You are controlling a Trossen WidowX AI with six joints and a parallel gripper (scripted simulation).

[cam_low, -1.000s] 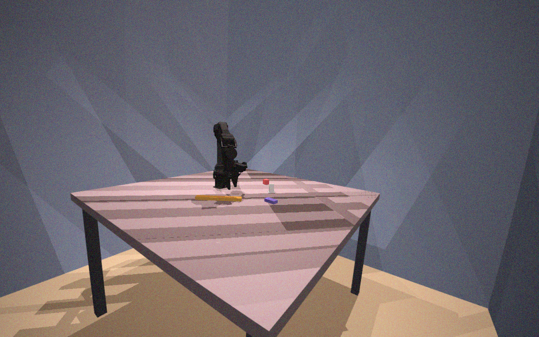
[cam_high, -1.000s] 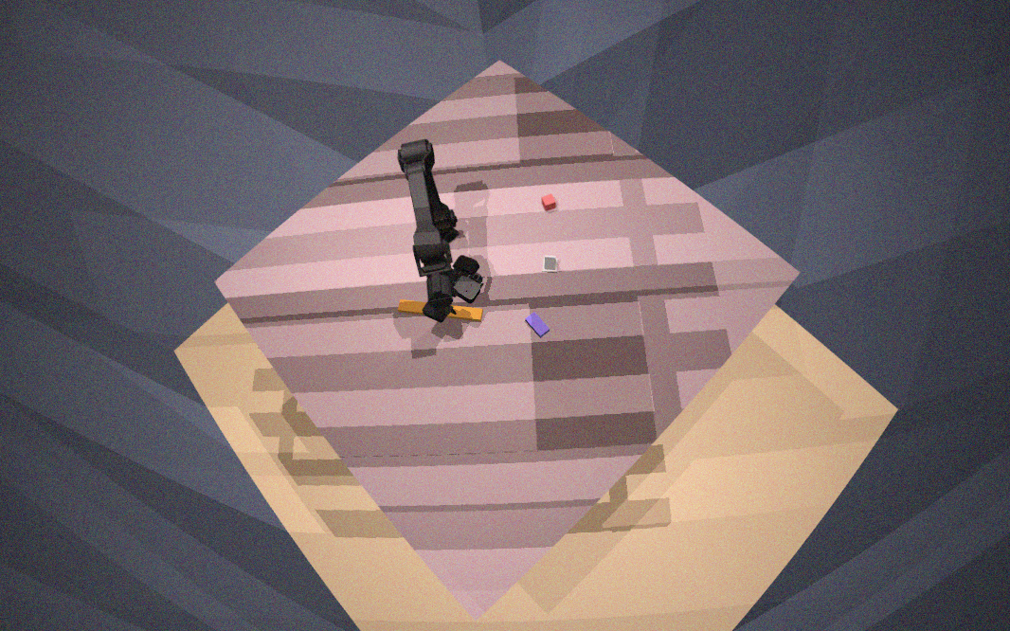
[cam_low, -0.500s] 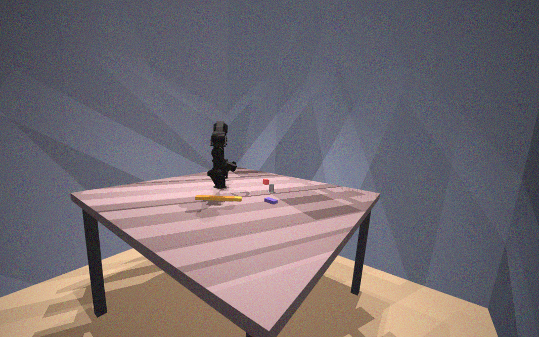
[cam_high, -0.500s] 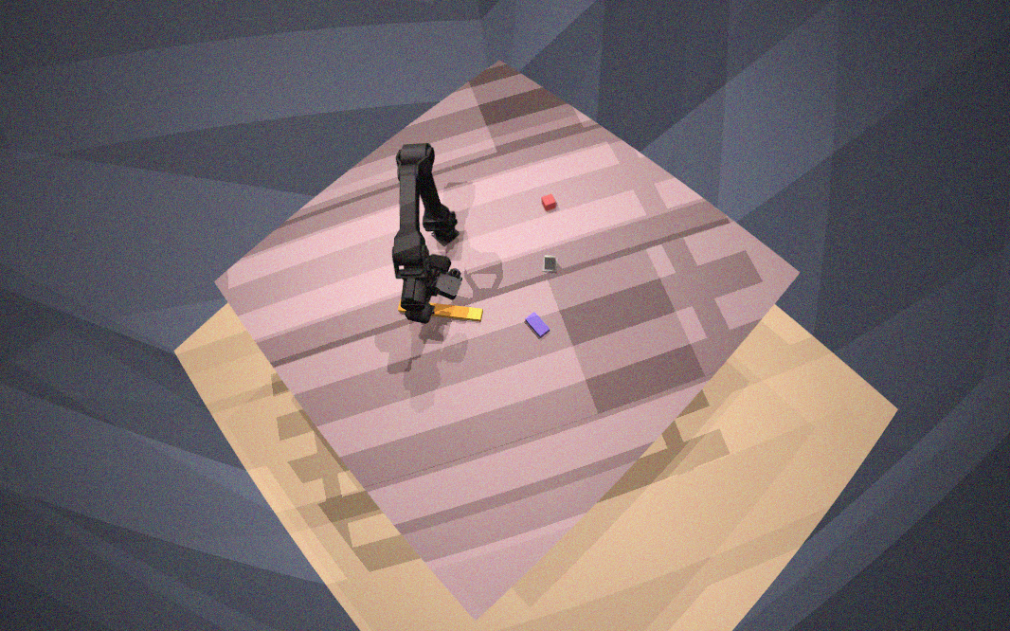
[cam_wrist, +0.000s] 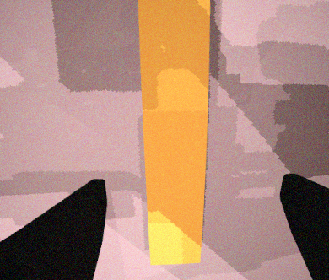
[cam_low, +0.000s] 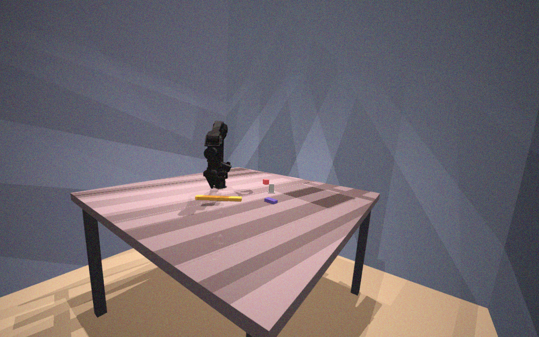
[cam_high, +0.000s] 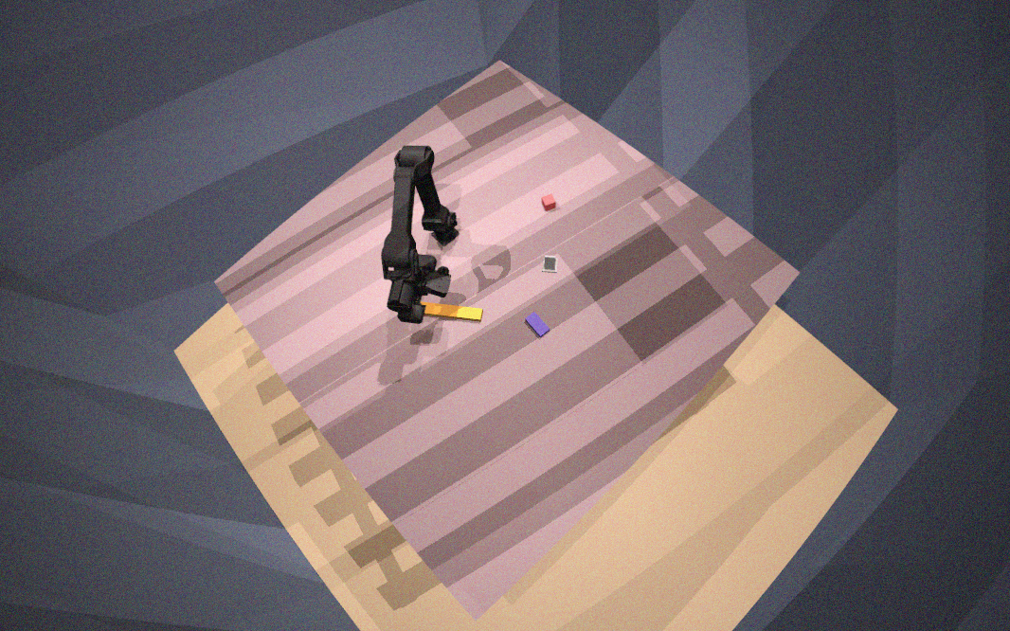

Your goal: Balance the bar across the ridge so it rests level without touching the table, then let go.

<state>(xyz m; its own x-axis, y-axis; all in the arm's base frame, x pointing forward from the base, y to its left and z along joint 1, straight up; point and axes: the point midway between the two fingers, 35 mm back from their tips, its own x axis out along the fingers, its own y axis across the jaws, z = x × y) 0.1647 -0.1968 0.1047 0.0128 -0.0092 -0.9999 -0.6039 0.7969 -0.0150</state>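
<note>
Right now my gripper tip is 20 mm short of the bar, 20 mm to the right of it and 60 mm above it. From my gripper tip the other things lie so: small red cube (10 mm behind, 490 mm to the left, 50 mm below); purple block (250 mm ahead, 180 mm to the left, 60 mm below).
</note>
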